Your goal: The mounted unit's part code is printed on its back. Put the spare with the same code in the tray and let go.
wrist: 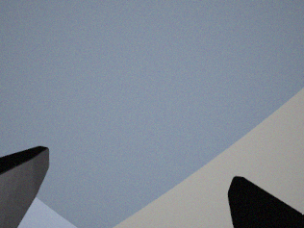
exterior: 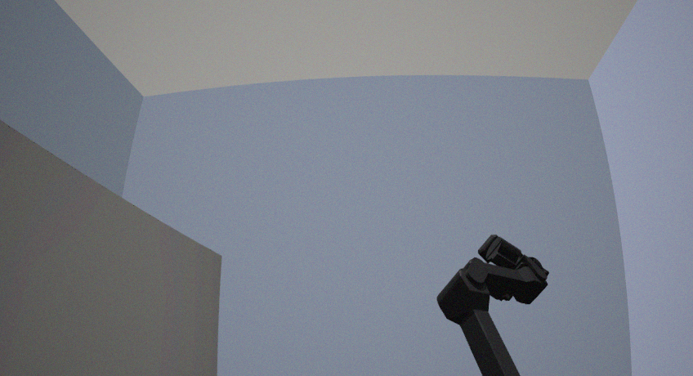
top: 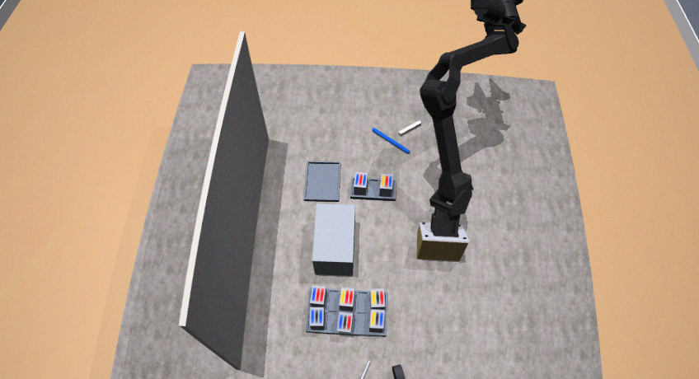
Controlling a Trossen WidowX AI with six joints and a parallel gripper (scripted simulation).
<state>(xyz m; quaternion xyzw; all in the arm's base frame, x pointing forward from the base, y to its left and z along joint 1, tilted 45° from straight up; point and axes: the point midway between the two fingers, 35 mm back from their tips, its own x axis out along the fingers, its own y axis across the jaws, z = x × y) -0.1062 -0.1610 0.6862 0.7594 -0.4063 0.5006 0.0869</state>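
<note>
Now: gripper tip 29 cm short of the small grey rack, 47 cm to the right of it and 46 cm above it. From my gripper tip the other things lie so: blue marker pen: 25 cm ahead, 30 cm to the left, 46 cm below; grey tray: 44 cm ahead, 45 cm to the left, 47 cm below; grey mounted unit: 38 cm ahead, 66 cm to the left, 42 cm below.
</note>
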